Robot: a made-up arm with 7 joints. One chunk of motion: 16 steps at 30 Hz.
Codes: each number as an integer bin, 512 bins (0 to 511) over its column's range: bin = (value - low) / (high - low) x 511, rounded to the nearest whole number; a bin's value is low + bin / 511 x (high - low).
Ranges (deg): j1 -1.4..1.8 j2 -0.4..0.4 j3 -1.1..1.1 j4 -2.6..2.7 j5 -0.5..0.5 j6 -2..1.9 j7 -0.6..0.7
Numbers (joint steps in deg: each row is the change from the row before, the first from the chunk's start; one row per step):
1: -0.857 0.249 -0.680 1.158 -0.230 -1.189 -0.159
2: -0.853 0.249 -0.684 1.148 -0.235 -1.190 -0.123
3: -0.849 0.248 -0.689 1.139 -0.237 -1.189 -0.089
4: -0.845 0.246 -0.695 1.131 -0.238 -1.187 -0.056
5: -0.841 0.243 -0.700 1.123 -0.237 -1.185 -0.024
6: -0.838 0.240 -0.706 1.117 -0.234 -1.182 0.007
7: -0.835 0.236 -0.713 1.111 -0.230 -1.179 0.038
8: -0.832 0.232 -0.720 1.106 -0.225 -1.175 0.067
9: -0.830 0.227 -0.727 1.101 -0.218 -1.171 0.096
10: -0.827 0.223 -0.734 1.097 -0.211 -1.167 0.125
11: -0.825 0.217 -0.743 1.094 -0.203 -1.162 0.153
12: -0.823 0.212 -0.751 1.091 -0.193 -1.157 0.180
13: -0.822 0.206 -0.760 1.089 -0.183 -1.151 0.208
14: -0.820 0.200 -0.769 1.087 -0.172 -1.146 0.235
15: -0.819 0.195 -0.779 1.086 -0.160 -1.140 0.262
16: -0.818 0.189 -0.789 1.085 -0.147 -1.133 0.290
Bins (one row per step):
1: 87 415 98 362 138 106 173
2: 87 415 97 361 135 106 187
3: 88 414 95 360 134 106 201
4: 89 413 94 360 134 107 214
5: 89 411 93 359 134 107 226
6: 90 409 92 358 136 107 239
7: 90 406 90 358 138 108 251
8: 91 404 88 357 141 108 262
9: 91 400 87 357 144 109 274
10: 92 398 85 356 148 109 285
11: 92 394 83 356 152 110 296
12: 92 391 81 356 157 110 307
13: 92 387 79 356 162 111 318
14: 93 383 77 355 168 112 328
15: 93 380 75 355 174 113 339
16: 93 376 72 355 180 114 350

